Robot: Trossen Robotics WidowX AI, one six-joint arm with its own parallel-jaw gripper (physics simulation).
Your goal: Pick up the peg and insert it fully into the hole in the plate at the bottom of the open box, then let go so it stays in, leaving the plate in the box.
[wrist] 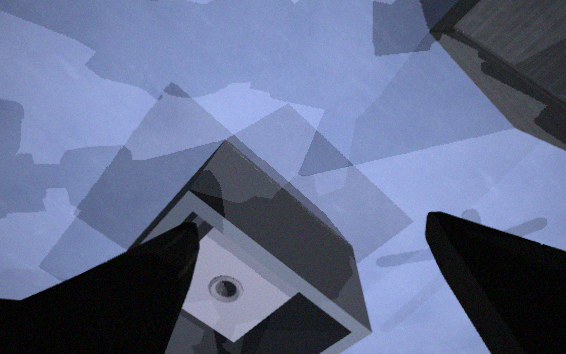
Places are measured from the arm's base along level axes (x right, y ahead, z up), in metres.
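Pixels of known places: gripper, fingertip midpoint: (310, 229).
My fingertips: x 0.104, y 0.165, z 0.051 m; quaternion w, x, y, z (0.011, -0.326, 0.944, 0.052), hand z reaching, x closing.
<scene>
Ahead of a thing's pixels: the offset from my fingertips to its top centre. "*": to the spot under its first point. Level surfaces: height alone.
An open box {dz -0.067, dx -0.024, dy +0.146 m} (320, 301) with dark grey outer sides and a lighter rim stands at the lower middle of the wrist view, turned at an angle. A pale plate {dz -0.105, dx -0.024, dy +0.146 m} (260, 295) lies inside it, with a round hole {* dz -0.117, dx -0.028, dy +0.155 m} (227, 288) that has a ring-like edge and a dark inside. My gripper (310, 229) is open, its two black fingers wide apart with no object seen between the tips. The left finger overlaps the view of the box and hides part of the plate and rim. The peg does not show in this view.
A large grey-brown block-like object (515, 40) stands at the upper right corner, partly out of view. The bluish table surface {dz -0.165 m} (175, 45) carries several overlapping shadows, among them thin bar-shaped ones near the right finger.
</scene>
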